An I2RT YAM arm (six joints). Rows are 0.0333 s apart.
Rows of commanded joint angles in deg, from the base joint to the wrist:
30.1 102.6 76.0 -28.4 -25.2 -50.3
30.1 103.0 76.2 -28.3 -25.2 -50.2
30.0 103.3 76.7 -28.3 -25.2 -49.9
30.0 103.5 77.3 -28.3 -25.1 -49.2
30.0 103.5 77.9 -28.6 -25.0 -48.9
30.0 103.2 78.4 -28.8 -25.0 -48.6
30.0 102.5 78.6 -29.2 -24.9 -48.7
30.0 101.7 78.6 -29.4 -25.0 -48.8
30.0 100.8 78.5 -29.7 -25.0 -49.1
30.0 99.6 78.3 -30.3 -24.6 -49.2
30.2 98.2 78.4 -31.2 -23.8 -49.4
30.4 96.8 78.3 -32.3 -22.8 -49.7
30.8 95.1 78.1 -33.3 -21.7 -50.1
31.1 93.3 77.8 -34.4 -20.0 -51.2
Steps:
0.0 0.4 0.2 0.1 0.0 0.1
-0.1 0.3 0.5 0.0 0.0 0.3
0.0 0.2 0.6 0.0 0.1 0.7
0.0 0.0 0.6 -0.3 0.1 0.3
0.0 -0.3 0.5 -0.2 0.0 0.3
0.0 -0.7 0.2 -0.4 0.1 -0.1
0.0 -0.8 0.0 -0.2 -0.1 -0.1
0.0 -0.9 -0.1 -0.3 0.0 -0.3
0.0 -1.2 -0.2 -0.6 0.4 -0.1
0.2 -1.4 0.1 -0.9 0.8 -0.2
0.2 -1.4 -0.1 -1.1 1.0 -0.3
0.4 -1.7 -0.2 -1.0 1.1 -0.4
0.3 -1.8 -0.3 -1.1 1.7 -1.1

